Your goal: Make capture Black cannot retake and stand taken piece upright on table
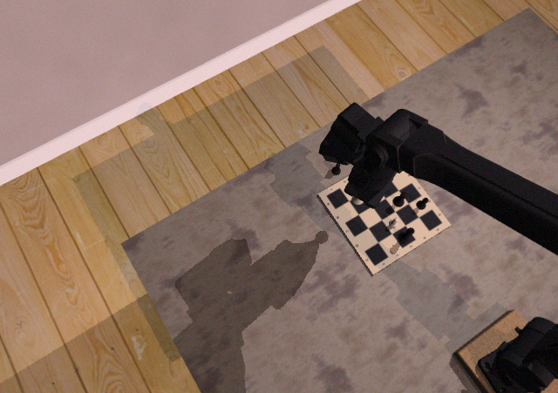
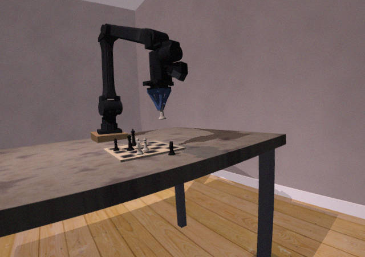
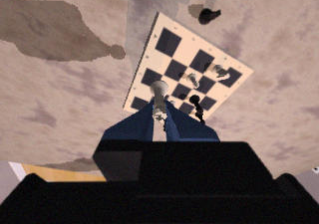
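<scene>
My hand is 140 mm above the chessboard, 70 mm to the left of it and 20 mm past it. From my hand the other things lie so: black piece: 110 mm to the right, 110 mm below, 20 mm behind; tall white piece: 10 mm below.
</scene>
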